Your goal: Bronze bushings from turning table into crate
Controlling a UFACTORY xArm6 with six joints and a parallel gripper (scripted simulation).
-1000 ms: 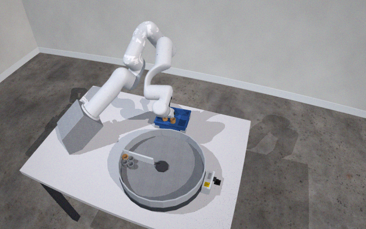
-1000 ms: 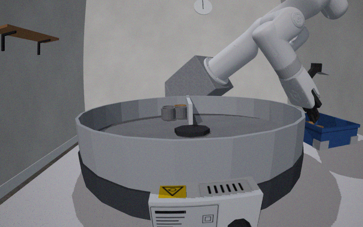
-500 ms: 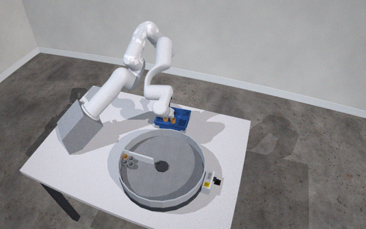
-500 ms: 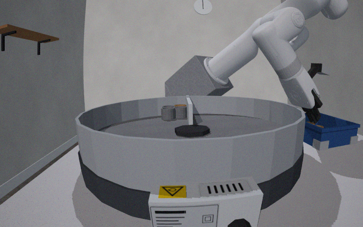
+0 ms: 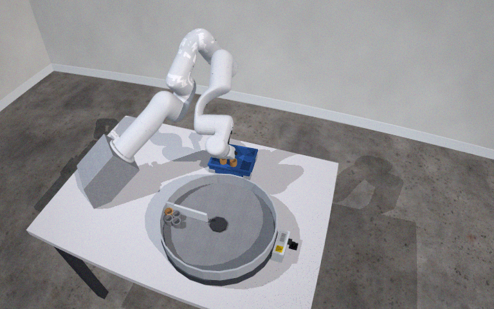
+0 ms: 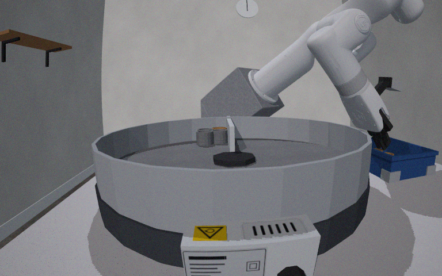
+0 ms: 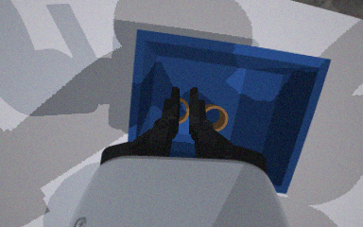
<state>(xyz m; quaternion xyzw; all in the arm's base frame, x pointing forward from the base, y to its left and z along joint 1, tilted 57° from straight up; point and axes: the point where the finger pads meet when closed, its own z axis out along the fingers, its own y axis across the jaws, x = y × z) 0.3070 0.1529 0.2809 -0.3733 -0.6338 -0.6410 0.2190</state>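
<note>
The blue crate is 40 mm ahead of my hand, 10 mm to the left of it and 30 mm below it. Also, from my hand: turning table: 190 mm ahead, 320 mm to the right.
</note>
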